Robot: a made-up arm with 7 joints.
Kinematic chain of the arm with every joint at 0, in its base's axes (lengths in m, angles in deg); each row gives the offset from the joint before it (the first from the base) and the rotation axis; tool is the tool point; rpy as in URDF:
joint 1: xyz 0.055 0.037 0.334 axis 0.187 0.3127 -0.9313
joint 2: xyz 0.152 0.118 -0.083 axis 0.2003 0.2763 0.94
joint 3: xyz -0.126 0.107 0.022 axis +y
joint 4: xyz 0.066 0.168 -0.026 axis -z
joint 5: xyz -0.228 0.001 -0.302 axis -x
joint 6: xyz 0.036 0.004 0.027 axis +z
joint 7: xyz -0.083 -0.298 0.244 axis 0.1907 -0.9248 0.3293
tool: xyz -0.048 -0.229 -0.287 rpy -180 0 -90
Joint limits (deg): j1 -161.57..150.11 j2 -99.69..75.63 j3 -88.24..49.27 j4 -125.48..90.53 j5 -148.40..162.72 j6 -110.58..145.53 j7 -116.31..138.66
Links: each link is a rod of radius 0.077 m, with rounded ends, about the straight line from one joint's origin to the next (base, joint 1, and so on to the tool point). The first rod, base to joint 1, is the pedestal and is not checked.
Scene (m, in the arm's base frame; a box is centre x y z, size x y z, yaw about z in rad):
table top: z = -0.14
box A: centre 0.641 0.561 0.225 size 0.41 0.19 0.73 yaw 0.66
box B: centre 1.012 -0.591 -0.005 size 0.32 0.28 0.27 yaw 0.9
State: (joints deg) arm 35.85 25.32 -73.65 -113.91 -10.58 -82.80 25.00
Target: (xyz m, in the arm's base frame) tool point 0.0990 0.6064 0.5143
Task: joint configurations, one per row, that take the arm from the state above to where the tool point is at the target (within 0.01 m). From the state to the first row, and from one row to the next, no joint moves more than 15 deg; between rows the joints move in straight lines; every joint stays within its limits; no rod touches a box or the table.
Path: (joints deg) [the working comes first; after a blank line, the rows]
Joints at the target: -23.34 60.76 -37.69 -114.45 22.88 -36.54 63.73
Straight joint move there: touches box A.

1: 23.37 24.44 -78.51 -117.61 2.19 -80.79 38.53
2: 10.89 23.57 -83.38 -121.30 14.96 -78.77 52.07
3: -1.59 22.69 -88.24 -125.00 27.73 -76.76 65.60
4: -7.03 32.21 -75.60 -122.36 26.52 -66.71 65.14
5: -12.47 41.73 -62.97 -119.72 25.31 -56.65 64.67
6: -17.90 51.24 -50.33 -117.08 24.10 -46.60 64.20
7: -23.34 60.76 -37.69 -114.45 22.88 -36.54 63.73

